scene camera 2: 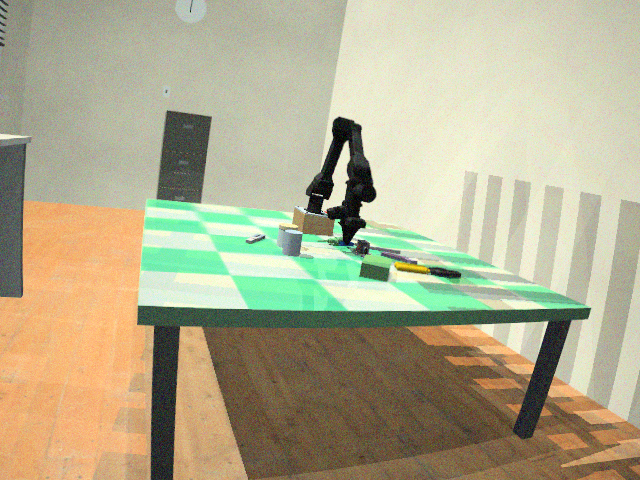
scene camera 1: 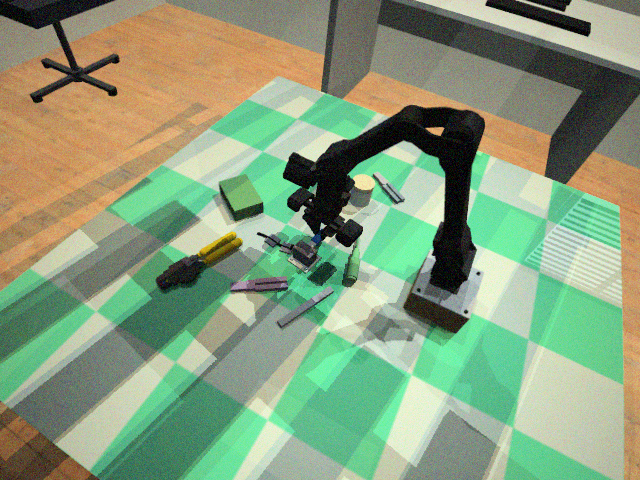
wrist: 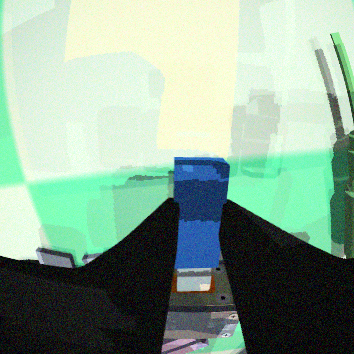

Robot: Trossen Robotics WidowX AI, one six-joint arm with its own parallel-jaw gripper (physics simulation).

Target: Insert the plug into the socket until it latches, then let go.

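Places are measured from the arm's base along level axes (x ahead, y left, z up), in metres.
Where they show: gripper, fingertip midpoint: (scene camera 2: 345, 244) (scene camera 1: 319, 237) (wrist: 197, 207); arm's base at its link origin: (scene camera 2: 313, 212) (scene camera 1: 446, 277).
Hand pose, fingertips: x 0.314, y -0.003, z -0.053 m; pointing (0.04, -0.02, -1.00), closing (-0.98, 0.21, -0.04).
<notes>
Each offset is from my fingertips to the top centre of the thing. "spot": to the spot under its first point.
My gripper (scene camera 1: 315, 235) (scene camera 2: 347, 241) (wrist: 197, 207) is shut on the blue plug {0.010 m up, 0.002 m ahead, 0.012 m left} (scene camera 1: 316, 239) (wrist: 198, 242), low over the table. In the wrist view the plug's pale nose points down the frame at the orange-rimmed opening of the socket. The socket {0.018 m up, 0.015 m ahead, 0.063 m left} (scene camera 1: 305, 252) (scene camera 2: 362, 247) (wrist: 226, 291) is a dark grey block on a light base plate. The nose overlaps the opening in that view; how deep it sits, and whether it is latched, cannot be told. The fingers and shadow hide part of the joint in the scene views.
A green bottle-like object {0.001 m up, 0.100 m back, 0.000 m left} (scene camera 1: 352, 266) lies close to the socket. A purple bar {0.014 m down, 0.068 m ahead, 0.183 m left} (scene camera 1: 261, 284), a grey bar {0.016 m down, 0.054 m back, 0.179 m left} (scene camera 1: 305, 307) and yellow-handled pliers {spot: 0.006 m down, 0.198 m ahead, 0.151 m left} (scene camera 1: 219, 248) (scene camera 2: 412, 267) lie around. A green block {0.014 m up, 0.250 m ahead, 0.024 m right} (scene camera 1: 241, 198) (scene camera 2: 375, 267) and a pale cylinder {0.044 m up, 0.033 m back, 0.203 m right} (scene camera 1: 362, 190) stand farther back in scene camera 1.
</notes>
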